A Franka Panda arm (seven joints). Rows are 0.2 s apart.
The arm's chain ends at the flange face. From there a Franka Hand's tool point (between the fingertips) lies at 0.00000 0.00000 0.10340 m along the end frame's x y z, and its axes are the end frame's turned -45 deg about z.
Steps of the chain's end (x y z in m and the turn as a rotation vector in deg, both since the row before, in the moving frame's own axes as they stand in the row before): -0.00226, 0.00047, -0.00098, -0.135, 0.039, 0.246; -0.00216, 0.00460, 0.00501, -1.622, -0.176, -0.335; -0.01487, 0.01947, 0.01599, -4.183, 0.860, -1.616; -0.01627, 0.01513, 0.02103, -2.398, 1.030, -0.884
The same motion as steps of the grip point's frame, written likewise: -0.00205, -0.00104, -0.00098, -0.123, -0.068, 0.246; -0.00707, 0.00358, 0.00497, -1.022, -1.271, -0.335; -0.02843, 0.00974, 0.01570, -3.566, -2.350, -1.616; -0.02391, 0.00358, 0.02092, -2.424, -0.967, -0.884
